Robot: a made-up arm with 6 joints. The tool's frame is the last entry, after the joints.
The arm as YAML. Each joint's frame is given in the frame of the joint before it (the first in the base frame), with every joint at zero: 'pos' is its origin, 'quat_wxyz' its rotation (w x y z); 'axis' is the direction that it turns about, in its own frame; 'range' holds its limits. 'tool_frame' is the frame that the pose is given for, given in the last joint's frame.
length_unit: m
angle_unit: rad
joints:
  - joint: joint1
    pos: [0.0, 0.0, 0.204]
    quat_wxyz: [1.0, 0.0, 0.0, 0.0]
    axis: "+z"
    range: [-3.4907, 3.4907]
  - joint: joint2
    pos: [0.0, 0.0, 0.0]
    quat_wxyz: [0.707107, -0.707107, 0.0, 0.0]
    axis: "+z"
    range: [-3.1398, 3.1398]
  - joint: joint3
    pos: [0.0, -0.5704, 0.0]
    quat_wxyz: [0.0, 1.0, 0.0, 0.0]
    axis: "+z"
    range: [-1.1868, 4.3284]
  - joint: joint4
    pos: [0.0, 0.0, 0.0]
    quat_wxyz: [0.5, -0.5, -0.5, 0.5]
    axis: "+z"
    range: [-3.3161, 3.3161]
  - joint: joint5
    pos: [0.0, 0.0, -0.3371]
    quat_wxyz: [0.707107, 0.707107, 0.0, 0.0]
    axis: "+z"
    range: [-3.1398, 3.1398]
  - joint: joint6
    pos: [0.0, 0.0, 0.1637]
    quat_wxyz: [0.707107, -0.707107, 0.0, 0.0]
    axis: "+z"
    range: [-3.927, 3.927]
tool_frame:
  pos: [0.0, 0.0, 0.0]
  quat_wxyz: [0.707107, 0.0, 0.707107, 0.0]
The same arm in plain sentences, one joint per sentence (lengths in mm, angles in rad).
The arm has six revolute joints in a row. What follows holds with every joint at zero, and every direction is one of the base frame's. Joint 1 sits 204.0 mm along +z from the base frame's origin and turns about +z, from -3.4907 to 3.4907 rad. Joint 2 sits at the same point as joint 1 and turns about +y, from -3.1398 to 3.1398 rad. Joint 3 sits 570.4 mm along +z from joint 2 and turns about -y, from -1.1868 to 4.3284 rad. Joint 4 sits at the same point as joint 3 and turns about -x, from -3.3161 to 3.3161 rad. Joint 5 sits 337.1 mm along +x from joint 4 and turns about -y, from -3.1398 to 3.1398 rad. Joint 6 sits 163.7 mm along -y from joint 5 and turns about -x, from -3.9270 to 3.9270 rad. The tool frame, which is the frame that the pose is given for, sits at the same point as joint 6; its axes are parallel to the base frame's.
